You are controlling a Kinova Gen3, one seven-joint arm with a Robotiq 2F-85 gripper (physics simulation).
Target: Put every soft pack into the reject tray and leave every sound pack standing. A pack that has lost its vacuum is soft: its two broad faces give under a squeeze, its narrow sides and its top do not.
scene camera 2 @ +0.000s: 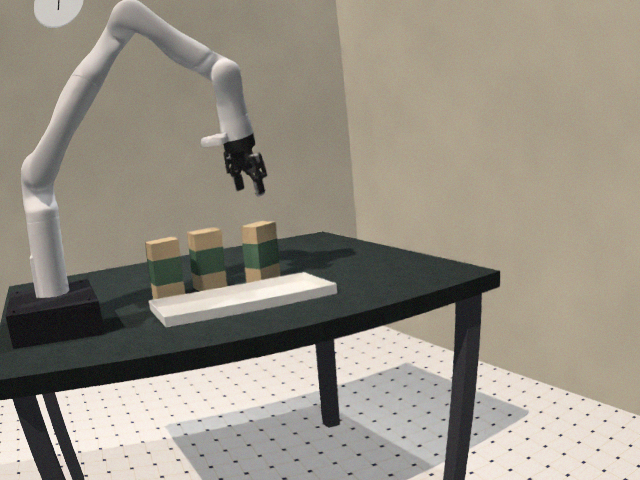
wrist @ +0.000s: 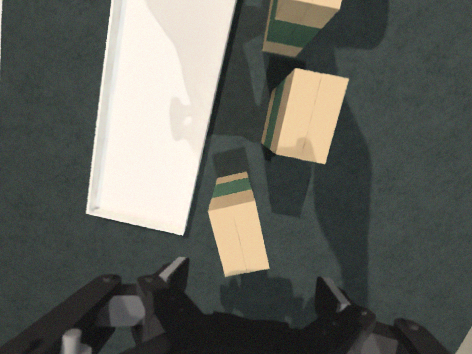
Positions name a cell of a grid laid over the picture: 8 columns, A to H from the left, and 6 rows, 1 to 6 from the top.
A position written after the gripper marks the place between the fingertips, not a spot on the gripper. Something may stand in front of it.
Note:
In view: the gripper (scene camera 2: D3), a white reject tray (scene camera 2: C4), a pack (scene camera 2: C4), a pack (scene camera 2: C4) and a pack (scene camera 2: D4).
The white reject tray is seen too in the wrist view (wrist: C2). The gripper also shows in the wrist view (wrist: E5).

